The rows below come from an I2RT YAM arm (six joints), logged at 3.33 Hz.
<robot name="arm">
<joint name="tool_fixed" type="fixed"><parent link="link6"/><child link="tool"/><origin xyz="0 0 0" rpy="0 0 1.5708"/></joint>
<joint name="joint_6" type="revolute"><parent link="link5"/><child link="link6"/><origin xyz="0.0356 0 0.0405" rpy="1.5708 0 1.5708"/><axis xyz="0 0 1"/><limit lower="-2.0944" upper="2.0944"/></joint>
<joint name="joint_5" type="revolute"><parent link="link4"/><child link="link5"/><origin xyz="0.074 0.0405 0.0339" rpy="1.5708 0 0"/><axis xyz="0 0 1"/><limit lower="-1.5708" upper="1.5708"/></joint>
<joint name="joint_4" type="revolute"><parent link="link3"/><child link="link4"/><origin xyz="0.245 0.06 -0.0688"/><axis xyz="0 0 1"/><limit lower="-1.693" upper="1.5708"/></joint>
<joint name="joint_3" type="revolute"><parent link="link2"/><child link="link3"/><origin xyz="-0.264 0 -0.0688" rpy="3.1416 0 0"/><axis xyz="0 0 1"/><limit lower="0" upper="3.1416"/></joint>
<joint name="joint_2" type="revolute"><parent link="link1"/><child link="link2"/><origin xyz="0.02 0.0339 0.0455" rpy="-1.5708 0 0"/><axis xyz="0 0 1"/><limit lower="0" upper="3.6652"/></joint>
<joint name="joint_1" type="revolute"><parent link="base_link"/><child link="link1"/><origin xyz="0 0 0.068"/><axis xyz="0 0 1"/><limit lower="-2.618" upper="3.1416"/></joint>
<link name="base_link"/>
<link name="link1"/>
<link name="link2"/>
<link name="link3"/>
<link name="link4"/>
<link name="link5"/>
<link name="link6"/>
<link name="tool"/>
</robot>
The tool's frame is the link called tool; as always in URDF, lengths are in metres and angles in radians.
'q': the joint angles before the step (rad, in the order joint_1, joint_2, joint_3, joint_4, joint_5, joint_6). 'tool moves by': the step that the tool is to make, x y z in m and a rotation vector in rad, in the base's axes. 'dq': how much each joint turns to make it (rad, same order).
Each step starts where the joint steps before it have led.
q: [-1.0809 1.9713 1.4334 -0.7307 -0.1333 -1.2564]
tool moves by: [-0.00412 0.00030 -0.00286 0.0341 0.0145 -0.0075]
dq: [-0.0092 0.0080 0.0042 -0.0332 -0.0034 -0.0007]
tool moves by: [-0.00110 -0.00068 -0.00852 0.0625 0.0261 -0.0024]
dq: [-0.0038 0.0343 0.0214 -0.0545 -0.0058 -0.0001]
